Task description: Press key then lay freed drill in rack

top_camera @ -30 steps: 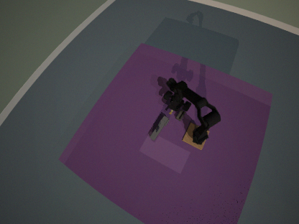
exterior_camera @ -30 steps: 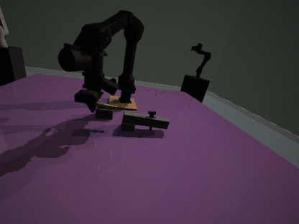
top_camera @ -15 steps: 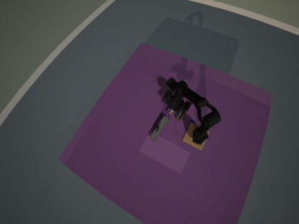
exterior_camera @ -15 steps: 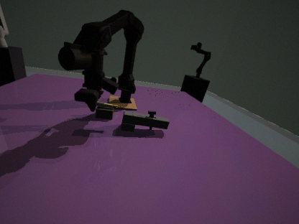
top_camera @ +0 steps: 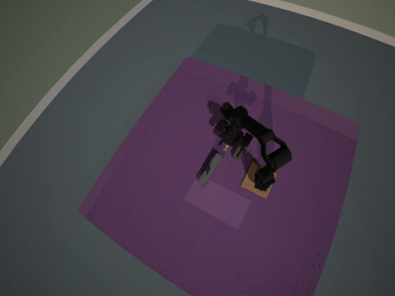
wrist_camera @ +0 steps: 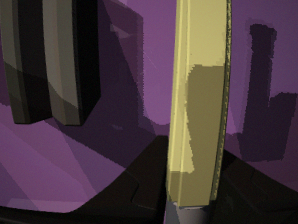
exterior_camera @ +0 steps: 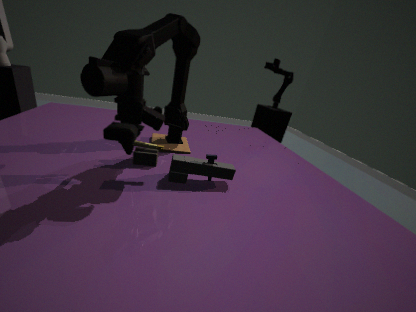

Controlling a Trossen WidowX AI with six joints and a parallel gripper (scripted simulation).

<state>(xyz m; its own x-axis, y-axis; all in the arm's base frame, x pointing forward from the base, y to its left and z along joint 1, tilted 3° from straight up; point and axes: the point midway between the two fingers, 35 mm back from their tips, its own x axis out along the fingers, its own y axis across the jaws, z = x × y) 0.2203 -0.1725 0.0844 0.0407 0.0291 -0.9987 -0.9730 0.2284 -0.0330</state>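
My gripper tip is now 50 mm to the right of the rack, 50 mm past it and 40 mm above it. Round my gripper tip: key: 220 mm to the left, 60 mm ahead, 10 mm below; drill: 40 mm to the left, 30 mm above, 10 mm ahead; block: 190 mm to the left, 60 mm ahead, 20 mm below.
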